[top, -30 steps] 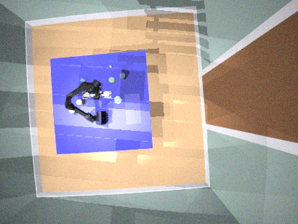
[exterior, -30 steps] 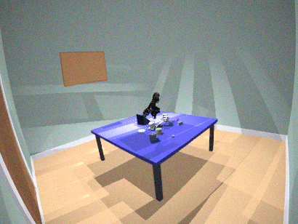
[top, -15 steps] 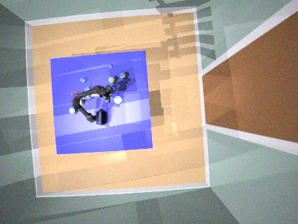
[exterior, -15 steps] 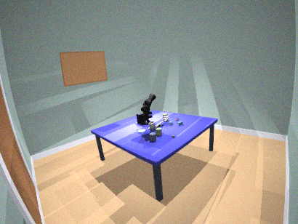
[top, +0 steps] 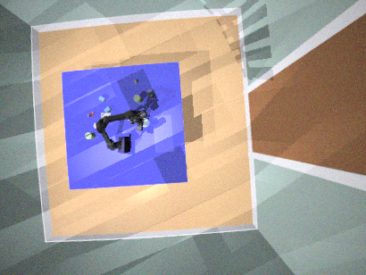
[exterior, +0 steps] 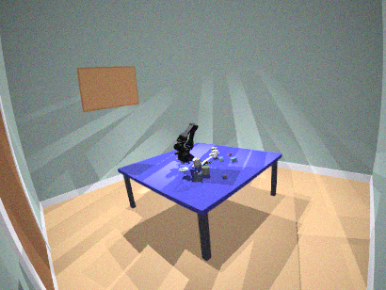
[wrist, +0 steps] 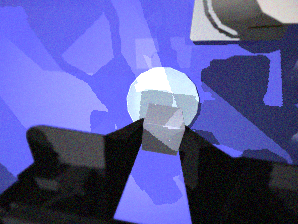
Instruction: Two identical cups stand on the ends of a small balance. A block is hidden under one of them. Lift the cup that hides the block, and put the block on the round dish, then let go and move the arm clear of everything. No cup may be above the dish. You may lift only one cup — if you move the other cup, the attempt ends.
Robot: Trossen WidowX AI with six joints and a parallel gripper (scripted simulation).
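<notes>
Right now the white round dish is 7 cm below my gripper tip. Round my gripper tip: balance beam 4 cm ahead, 26 cm to the left, 3 cm below; blue-grey cylinder 29 cm ahead, 6 cm to the right, 3 cm below; grey block 1 cm above.
</notes>
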